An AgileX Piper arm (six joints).
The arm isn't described. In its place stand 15 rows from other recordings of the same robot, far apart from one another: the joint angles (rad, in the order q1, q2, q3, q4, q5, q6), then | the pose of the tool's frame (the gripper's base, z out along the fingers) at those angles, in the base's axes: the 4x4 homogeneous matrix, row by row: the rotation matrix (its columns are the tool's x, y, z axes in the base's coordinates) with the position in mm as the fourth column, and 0 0 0 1 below.
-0.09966, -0.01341, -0.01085, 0.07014, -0.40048, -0.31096 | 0.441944 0.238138 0.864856 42.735; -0.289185 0.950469 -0.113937 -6.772; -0.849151 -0.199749 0.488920 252.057; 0 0 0 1
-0.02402, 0.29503, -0.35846, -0.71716, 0.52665, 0.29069 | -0.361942 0.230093 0.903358 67.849; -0.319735 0.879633 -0.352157 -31.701; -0.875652 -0.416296 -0.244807 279.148; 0 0 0 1
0.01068, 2.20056, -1.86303, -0.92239, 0.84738, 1.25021 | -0.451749 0.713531 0.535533 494.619; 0.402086 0.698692 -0.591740 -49.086; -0.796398 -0.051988 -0.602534 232.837; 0 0 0 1
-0.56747, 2.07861, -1.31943, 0.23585, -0.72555, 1.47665 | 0.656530 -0.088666 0.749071 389.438; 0.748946 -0.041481 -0.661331 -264.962; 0.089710 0.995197 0.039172 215.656; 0 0 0 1
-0.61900, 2.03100, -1.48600, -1.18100, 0.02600, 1.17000 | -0.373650 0.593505 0.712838 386.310; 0.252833 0.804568 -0.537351 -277.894; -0.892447 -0.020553 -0.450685 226.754; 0 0 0 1
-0.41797, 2.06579, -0.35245, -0.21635, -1.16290, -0.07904 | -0.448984 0.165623 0.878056 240.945; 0.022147 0.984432 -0.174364 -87.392; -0.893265 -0.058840 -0.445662 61.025; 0 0 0 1
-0.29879, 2.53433, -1.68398, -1.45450, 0.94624, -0.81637 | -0.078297 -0.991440 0.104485 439.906; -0.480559 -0.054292 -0.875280 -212.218; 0.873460 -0.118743 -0.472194 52.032; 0 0 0 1
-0.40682, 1.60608, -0.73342, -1.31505, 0.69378, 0.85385 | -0.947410 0.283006 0.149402 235.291; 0.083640 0.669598 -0.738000 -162.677; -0.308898 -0.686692 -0.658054 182.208; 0 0 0 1
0.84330, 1.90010, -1.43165, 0.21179, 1.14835, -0.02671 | -0.708167 -0.697303 -0.110759 235.168; -0.705028 0.689974 0.163925 290.347; -0.037885 0.194175 -0.980235 215.646; 0 0 0 1
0.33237, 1.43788, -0.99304, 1.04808, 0.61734, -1.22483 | -0.414155 -0.783802 0.462741 272.217; -0.386341 0.611700 0.690336 142.248; -0.824146 0.107130 -0.556153 290.234; 0 0 0 1
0.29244, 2.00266, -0.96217, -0.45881, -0.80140, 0.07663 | -0.046140 -0.602471 0.796806 375.461; -0.263041 0.776832 0.572137 143.275; -0.963681 -0.183194 -0.194317 153.914; 0 0 0 1
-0.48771, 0.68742, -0.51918, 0.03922, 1.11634, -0.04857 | -0.836348 0.430950 0.338827 82.023; 0.408185 0.902123 -0.139851 -39.880; -0.365933 0.021340 -0.930396 248.991; 0 0 0 1
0.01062, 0.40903, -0.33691, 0.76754, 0.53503, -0.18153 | -0.495189 -0.109310 0.861881 85.073; 0.452367 0.814521 0.363208 33.122; -0.741722 0.569743 -0.353894 264.307; 0 0 0 1
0.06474, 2.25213, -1.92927, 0.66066, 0.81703, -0.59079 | -0.765876 -0.403029 0.501001 501.446; -0.140874 0.865421 0.480833 73.309; -0.627366 0.297681 -0.719582 215.378; 0 0 0 1
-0.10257, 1.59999, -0.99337, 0.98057, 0.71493, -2.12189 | -0.026593 -0.849006 0.527713 322.008; -0.804166 0.331752 0.493212 16.681; -0.593810 -0.411252 -0.691564 235.841; 0 0 0 1
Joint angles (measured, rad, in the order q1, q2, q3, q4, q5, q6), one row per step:
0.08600 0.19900 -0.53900 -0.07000 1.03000 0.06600
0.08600 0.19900 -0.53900 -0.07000 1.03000 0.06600
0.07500 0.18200 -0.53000 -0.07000 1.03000 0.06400
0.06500 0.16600 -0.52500 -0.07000 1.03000 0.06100
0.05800 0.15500 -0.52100 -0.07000 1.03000 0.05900
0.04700 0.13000 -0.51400 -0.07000 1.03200 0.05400
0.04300 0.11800 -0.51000 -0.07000 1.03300 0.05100
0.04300 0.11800 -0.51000 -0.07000 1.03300 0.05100
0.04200 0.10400 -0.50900 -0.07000 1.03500 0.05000
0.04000 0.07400 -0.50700 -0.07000 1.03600 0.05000
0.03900 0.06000 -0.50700 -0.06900 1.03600 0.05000
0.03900 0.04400 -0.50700 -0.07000 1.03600 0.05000
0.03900 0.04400 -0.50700 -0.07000 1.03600 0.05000
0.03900 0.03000 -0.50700 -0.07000 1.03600 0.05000
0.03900 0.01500 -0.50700 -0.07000 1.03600 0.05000
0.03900 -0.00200 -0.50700 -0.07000 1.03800 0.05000
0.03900 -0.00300 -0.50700 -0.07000 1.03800 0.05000
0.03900 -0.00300 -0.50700 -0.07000 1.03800 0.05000
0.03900 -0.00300 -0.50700 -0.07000 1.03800 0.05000
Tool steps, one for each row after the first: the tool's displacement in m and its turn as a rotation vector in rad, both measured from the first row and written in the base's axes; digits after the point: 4 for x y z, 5 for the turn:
0.0000 0.0000 0.0000 0.00000 0.00000 0.00000
-0.0022 -0.0004 -0.0022 -0.00101 -0.00799 -0.00988
-0.0044 -0.0008 -0.0034 -0.00272 -0.01896 -0.01821
-0.0059 -0.0010 -0.0043 -0.00396 -0.02593 -0.02412
-0.0095 -0.0014 -0.0061 -0.00719 -0.04186 -0.03255
-0.0112 -0.0016 -0.0071 -0.00933 -0.04881 -0.03501
-0.0112 -0.0016 -0.0071 -0.00933 -0.04881 -0.03501
-0.0134 -0.0017 -0.0074 -0.00947 -0.05978 -0.03566
-0.0180 -0.0019 -0.0078 -0.00792 -0.08673 -0.03788
-0.0202 -0.0019 -0.0077 -0.00626 -0.10065 -0.03850
-0.0228 -0.0021 -0.0076 -0.00621 -0.11667 -0.03906
-0.0228 -0.0021 -0.0076 -0.00621 -0.11667 -0.03906
-0.0250 -0.0022 -0.0076 -0.00539 -0.13065 -0.03914
-0.0274 -0.0023 -0.0076 -0.00451 -0.14563 -0.03922
-0.0301 -0.0024 -0.0079 -0.00357 -0.16060 -0.03943
-0.0303 -0.0024 -0.0079 -0.00351 -0.16160 -0.03943
-0.0303 -0.0024 -0.0079 -0.00351 -0.16160 -0.03943
-0.0303 -0.0024 -0.0079 -0.00351 -0.16160 -0.03943

